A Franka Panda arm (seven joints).
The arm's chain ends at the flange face. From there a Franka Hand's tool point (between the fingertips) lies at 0.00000 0.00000 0.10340 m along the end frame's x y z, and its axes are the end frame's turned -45 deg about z.
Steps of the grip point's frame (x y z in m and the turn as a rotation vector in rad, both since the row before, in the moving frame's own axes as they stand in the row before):
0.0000 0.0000 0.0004 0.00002 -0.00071 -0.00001
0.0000 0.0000 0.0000 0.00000 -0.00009 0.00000
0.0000 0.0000 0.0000 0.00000 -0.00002 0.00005
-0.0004 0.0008 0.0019 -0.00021 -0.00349 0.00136
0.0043 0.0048 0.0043 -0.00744 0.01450 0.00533
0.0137 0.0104 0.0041 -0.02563 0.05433 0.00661
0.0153 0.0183 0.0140 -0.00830 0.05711 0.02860
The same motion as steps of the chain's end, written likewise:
0.0001 -0.0001 0.0004 -0.00049 -0.00052 -0.00001
0.0000 0.0000 0.0000 -0.00006 -0.00006 0.00000
0.0000 0.0000 0.0000 -0.00001 -0.00001 0.00005
0.0005 0.0006 0.0019 -0.00262 -0.00232 0.00136
0.0048 0.0009 0.0043 0.00499 0.01551 0.00533
0.0112 -0.0003 0.0043 0.02029 0.05654 0.00661
0.0189 0.0056 0.0142 0.03451 0.04625 0.02860

